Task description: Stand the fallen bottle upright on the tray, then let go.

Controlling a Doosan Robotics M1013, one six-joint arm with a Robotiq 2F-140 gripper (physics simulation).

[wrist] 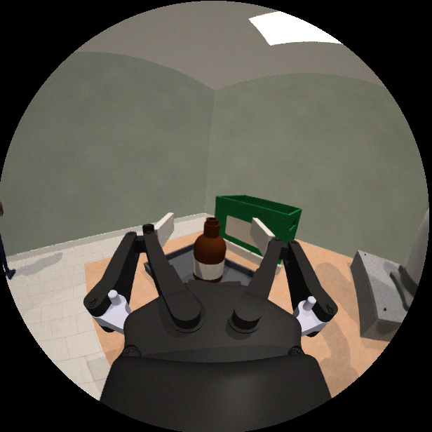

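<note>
A brown bottle (210, 252) with a pale label stands upright on the dark grey tray (175, 261), near the middle of the wrist view. Its base is partly hidden by the gripper's body. My gripper (212, 223) is open, with its pale fingertips wide apart. The bottle shows between the two fingers in the view but is smaller than the gap and touches neither; it stands beyond the gripper, which is backed away from it.
A green crate (285, 227) with a pale panel stands behind the bottle to the right. A grey block-like base (385, 295) is at the far right of the wooden table (320, 270). Green-grey walls rise behind, and pale floor shows at the left.
</note>
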